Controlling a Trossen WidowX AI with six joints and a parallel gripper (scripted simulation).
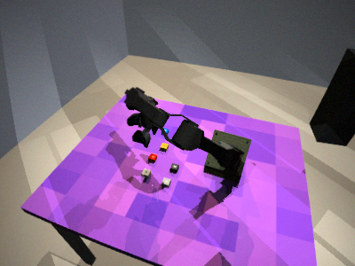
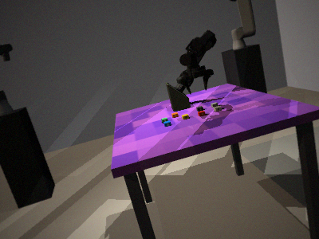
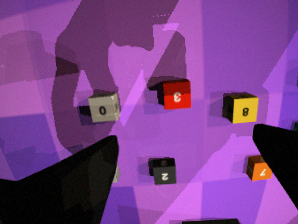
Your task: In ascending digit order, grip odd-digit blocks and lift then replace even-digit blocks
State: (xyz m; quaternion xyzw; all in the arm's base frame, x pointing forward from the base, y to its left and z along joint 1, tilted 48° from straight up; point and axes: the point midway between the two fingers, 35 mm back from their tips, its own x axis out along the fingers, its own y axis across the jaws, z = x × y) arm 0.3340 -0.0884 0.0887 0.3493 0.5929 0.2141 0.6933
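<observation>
Right now the grey block is 120 mm below my gripper tip, 110 mm to the left of it and 100 mm behind it. Round my gripper tip: black block (120 mm below, 110 mm behind, 30 mm to the left); yellow block (120 mm below, 90 mm to the right, 40 mm behind); red block (120 mm below, 10 mm to the right).
</observation>
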